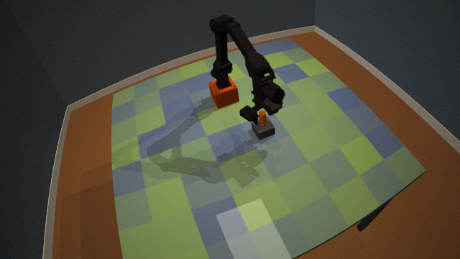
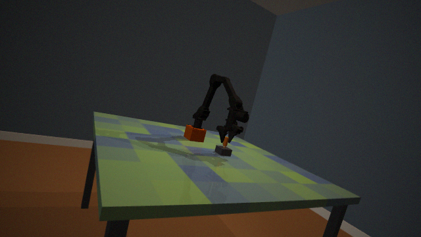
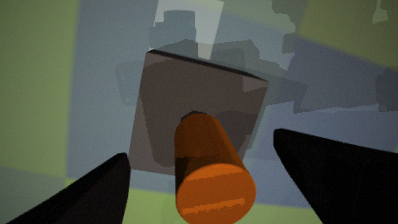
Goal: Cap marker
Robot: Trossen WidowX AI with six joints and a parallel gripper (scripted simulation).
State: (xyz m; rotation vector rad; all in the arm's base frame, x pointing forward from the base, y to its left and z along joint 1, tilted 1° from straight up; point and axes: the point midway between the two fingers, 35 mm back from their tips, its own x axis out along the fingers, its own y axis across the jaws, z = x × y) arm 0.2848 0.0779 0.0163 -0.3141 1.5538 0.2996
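My gripper tip is 1 cm below the orange cap. From my gripper tip the other things lie so: grey holder block (5 cm below).
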